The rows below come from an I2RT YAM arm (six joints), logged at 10 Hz.
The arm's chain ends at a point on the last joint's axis. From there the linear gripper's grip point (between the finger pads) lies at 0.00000 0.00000 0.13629 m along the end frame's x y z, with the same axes.
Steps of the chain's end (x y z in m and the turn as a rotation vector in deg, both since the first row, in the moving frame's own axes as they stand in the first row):
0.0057, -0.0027, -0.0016, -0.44, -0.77, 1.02
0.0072, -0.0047, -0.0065, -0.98, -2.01, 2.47
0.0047, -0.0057, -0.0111, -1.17, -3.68, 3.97
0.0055, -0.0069, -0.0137, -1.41, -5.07, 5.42
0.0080, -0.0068, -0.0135, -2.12, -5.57, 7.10
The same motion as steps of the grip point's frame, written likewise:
0.0039, -0.0017, -0.0016, -0.44, -0.77, 1.02
0.0024, -0.0025, -0.0066, -0.98, -2.01, 2.47
-0.0041, -0.0032, -0.0114, -1.17, -3.68, 3.97
-0.0067, -0.0041, -0.0143, -1.41, -5.07, 5.42
-0.0055, -0.0026, -0.0142, -2.12, -5.57, 7.10

